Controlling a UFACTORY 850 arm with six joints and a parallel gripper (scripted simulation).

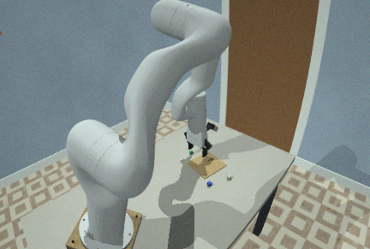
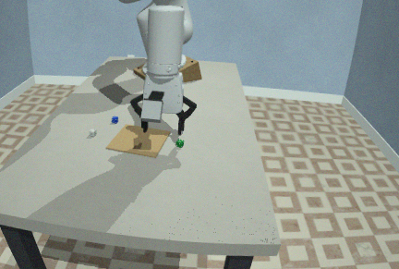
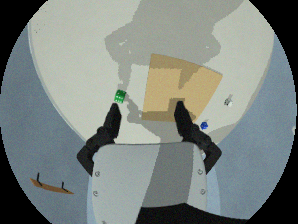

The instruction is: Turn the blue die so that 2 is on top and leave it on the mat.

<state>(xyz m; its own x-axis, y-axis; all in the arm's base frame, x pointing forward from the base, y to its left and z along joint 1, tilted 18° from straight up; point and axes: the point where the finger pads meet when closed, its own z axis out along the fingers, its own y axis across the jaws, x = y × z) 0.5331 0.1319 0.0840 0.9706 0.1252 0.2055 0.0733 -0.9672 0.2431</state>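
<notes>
My gripper is now 5 cm to the right of the green die and 4 cm above it. Round my hand: blue die (9 cm behind, 17 cm to the right, 4 cm below); white die (21 cm to the right, 4 cm below); tan mat (7 cm to the right, 5 cm below).
</notes>
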